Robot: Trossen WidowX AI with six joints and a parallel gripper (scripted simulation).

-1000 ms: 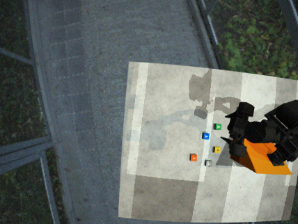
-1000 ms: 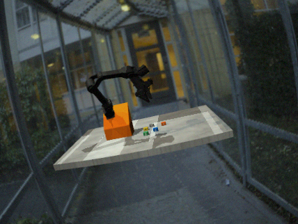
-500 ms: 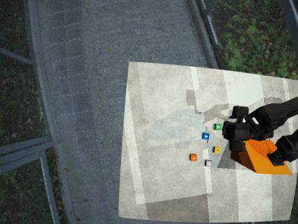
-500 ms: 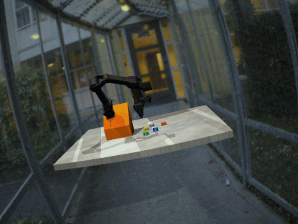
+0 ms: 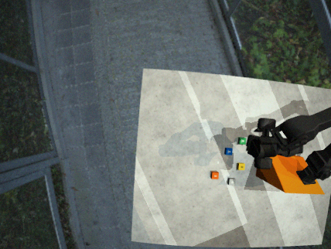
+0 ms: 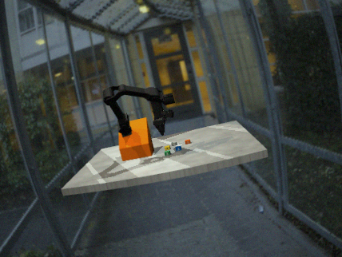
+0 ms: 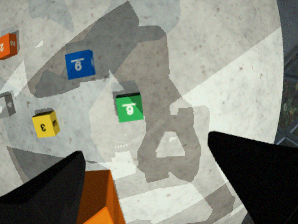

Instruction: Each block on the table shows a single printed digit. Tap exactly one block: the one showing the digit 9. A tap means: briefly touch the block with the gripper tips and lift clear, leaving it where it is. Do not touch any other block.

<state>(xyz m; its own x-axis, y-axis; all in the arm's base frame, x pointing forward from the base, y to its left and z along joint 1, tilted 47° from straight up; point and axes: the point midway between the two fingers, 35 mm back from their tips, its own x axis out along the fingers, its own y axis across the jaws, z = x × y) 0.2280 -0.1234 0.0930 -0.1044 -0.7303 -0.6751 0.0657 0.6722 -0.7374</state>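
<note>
Right now my gripper tip is 60 mm short of the blue block, 60 mm to the right of it and 120 mm above it. The rest, counted from my gripper tip: grey block 40 mm ahead, 210 mm to the left, 120 mm below; then yellow block 140 mm to the left, 120 mm below; then green block 10 mm to the left, 120 mm below.
</note>
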